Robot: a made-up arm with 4 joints. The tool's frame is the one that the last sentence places.
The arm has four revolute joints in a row. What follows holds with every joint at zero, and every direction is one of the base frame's.
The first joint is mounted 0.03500 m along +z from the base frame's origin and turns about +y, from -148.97 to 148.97 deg.
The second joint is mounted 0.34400 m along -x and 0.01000 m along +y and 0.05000 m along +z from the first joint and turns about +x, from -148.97 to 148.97 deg.
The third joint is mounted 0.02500 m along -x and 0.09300 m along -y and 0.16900 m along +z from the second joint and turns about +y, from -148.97 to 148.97 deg.
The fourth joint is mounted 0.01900 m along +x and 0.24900 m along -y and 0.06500 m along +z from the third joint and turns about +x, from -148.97 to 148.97 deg.
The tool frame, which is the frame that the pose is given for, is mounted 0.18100 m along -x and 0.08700 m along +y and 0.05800 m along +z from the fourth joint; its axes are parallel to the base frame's.
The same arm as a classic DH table. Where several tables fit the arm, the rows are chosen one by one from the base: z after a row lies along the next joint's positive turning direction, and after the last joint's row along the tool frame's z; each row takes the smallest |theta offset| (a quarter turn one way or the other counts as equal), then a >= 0, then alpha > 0; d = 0 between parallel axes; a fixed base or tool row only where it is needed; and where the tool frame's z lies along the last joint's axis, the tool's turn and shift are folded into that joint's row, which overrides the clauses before.
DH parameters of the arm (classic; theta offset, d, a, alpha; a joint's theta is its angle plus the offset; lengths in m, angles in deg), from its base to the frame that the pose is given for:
base (fixed): 0.00 0.0350 0.0000 -90.00
joint 1: -90.00 0.0100 0.0500 -90.00
joint 2: 0.00 -0.3690 0.1690 90.00
joint 3: 0.00 -0.3420 0.0650 -90.00
joint 4: -90.00 -0.1620 0.0870 -90.00
tool (fixed): -90.00 0.0580 0.0000 0.00
Joint limits (deg, base to tool): -148.97..148.97 -148.97..148.97 -148.97..148.97 -148.97..148.97

